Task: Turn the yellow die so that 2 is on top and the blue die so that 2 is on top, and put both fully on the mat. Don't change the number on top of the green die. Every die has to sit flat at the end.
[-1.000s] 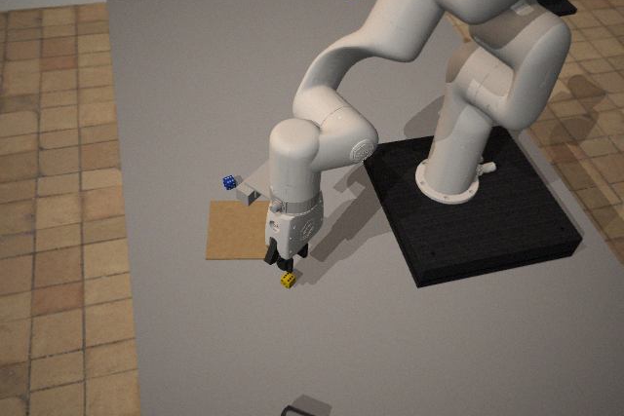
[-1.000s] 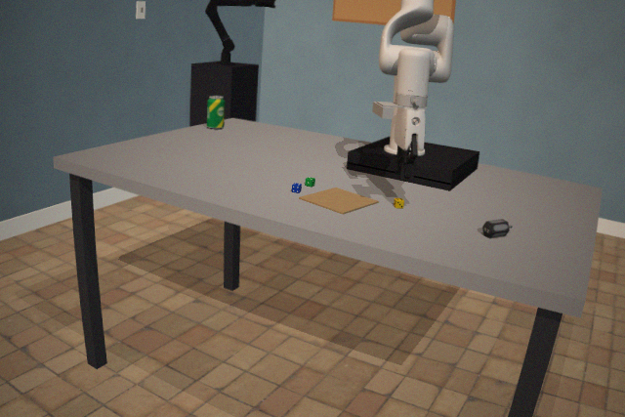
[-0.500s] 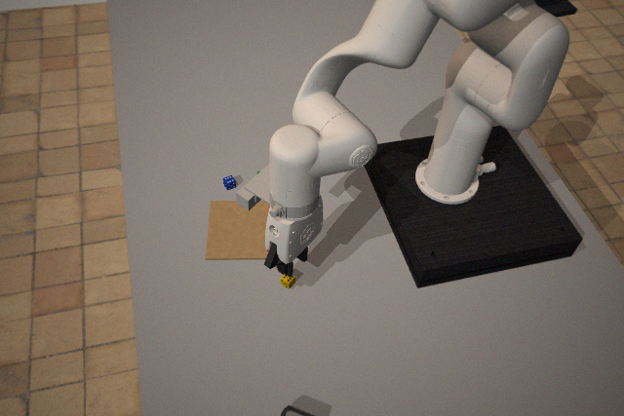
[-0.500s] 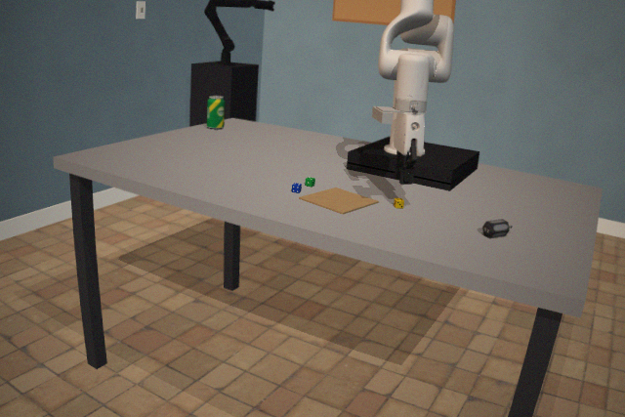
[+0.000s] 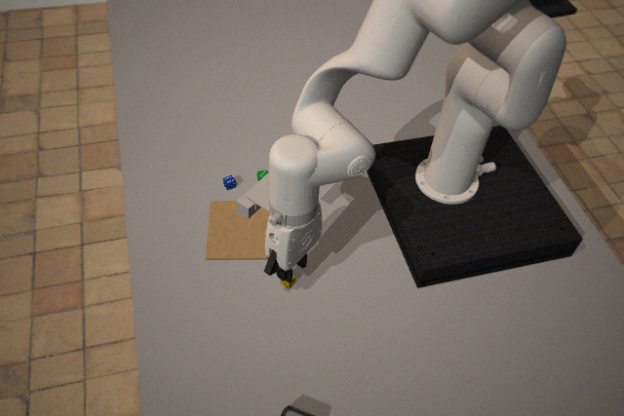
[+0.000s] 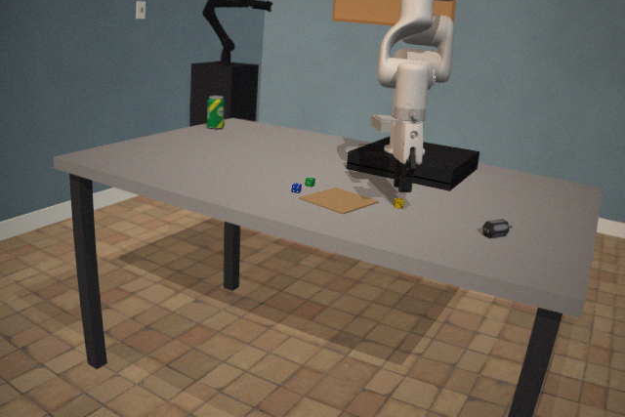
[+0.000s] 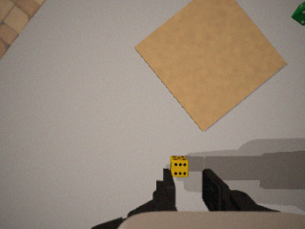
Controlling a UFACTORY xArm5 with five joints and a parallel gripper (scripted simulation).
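My gripper is now 50 mm above the yellow die. From my hand the other things lie so: blue die (50 mm ahead, 260 mm to the right, 50 mm below); then green die (20 mm behind, 260 mm to the right, 50 mm below); then mat (50 mm ahead, 140 mm to the right, 60 mm below).
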